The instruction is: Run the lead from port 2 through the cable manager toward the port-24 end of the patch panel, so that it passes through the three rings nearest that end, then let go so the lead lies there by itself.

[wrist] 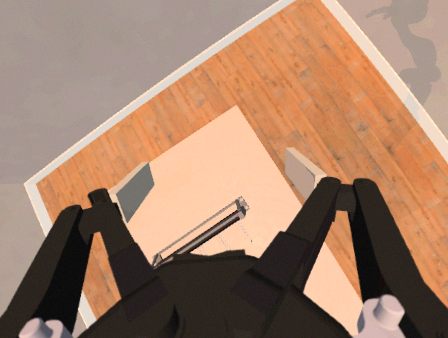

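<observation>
My gripper [217,167] is wide open and empty, high above the table. The patch-panel and cable-manager assembly [212,232] is small and partly hidden, a long narrow unit with a dark bar and a pale thin rail, running diagonally below and between the fingers. Its lower left end goes behind the gripper body. Its upper right end shows a small metal bracket [242,205]. Faint thin lines extend from its lower right side, too small to identify as leads. The port numbers, the individual rings and the lead from port 2 cannot be made out.
The pale table top [225,140] has a corner at the top middle of the view. Wooden floor [280,75] surrounds it. A white skirting board [150,91] and grey wall [90,65] lie beyond. A robot-shaped shadow falls on the wall at the upper right.
</observation>
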